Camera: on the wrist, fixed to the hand. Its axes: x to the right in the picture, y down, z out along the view.
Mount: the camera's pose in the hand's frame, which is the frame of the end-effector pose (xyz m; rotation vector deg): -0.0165 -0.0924 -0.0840 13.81 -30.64 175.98
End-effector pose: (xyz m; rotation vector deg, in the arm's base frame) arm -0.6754 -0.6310 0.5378 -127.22 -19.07 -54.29
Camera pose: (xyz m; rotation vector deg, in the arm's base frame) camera -0.7755 -0.6205 0.6136 -24.29 108.73 71.20
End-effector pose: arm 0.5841 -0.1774 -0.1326 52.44 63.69 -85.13
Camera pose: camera 0.4963 -0.0875 -0.1242 50.60 -65.49 51.44
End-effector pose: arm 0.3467 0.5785 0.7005 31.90 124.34 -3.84
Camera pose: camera 0.2544 0.5097 0.7517 145.05 -47.39 52.61
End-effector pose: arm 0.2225 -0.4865 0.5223 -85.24 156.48 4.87
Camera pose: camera 0.3090 -0.5279 0.6039 141.49 77.84 4.79
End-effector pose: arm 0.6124 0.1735 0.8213 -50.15 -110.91 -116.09
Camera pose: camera 0.5538 0.0996 0.7378 -100.99 28.86 26.34
